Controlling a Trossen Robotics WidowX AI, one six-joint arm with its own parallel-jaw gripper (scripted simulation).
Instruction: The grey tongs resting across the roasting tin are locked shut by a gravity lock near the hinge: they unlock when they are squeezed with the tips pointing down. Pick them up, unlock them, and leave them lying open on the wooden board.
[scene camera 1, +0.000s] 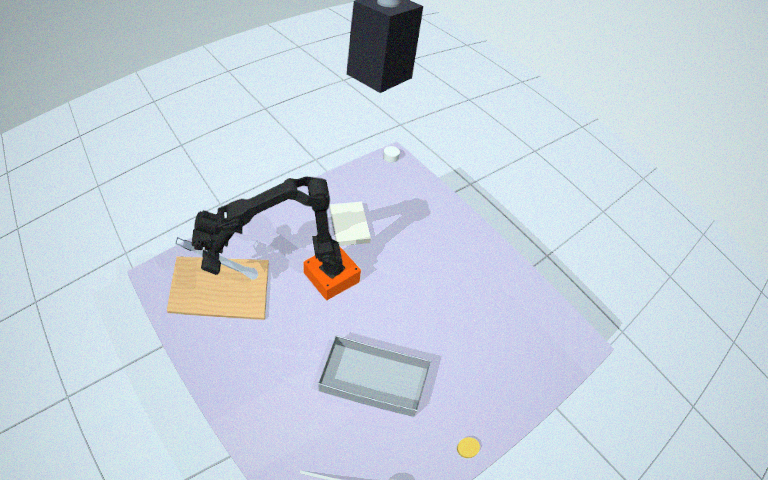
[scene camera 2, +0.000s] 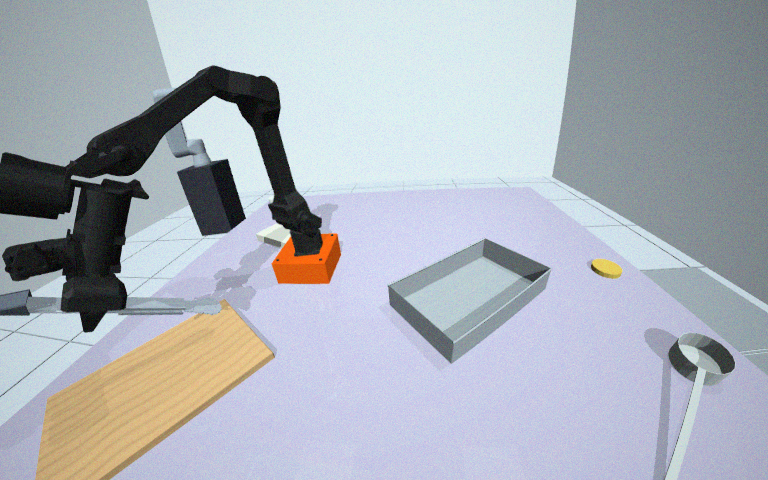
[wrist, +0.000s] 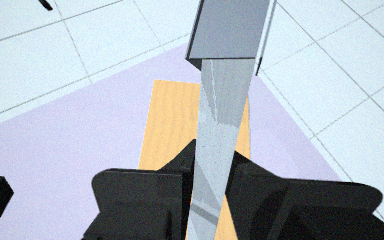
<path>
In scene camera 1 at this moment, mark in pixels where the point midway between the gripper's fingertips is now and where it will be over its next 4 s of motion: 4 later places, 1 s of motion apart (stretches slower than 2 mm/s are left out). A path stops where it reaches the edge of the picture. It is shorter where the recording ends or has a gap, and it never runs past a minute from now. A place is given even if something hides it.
The gripper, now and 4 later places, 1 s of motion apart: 203, 259; 212, 268; 214, 272; 215, 279; 219, 232
</path>
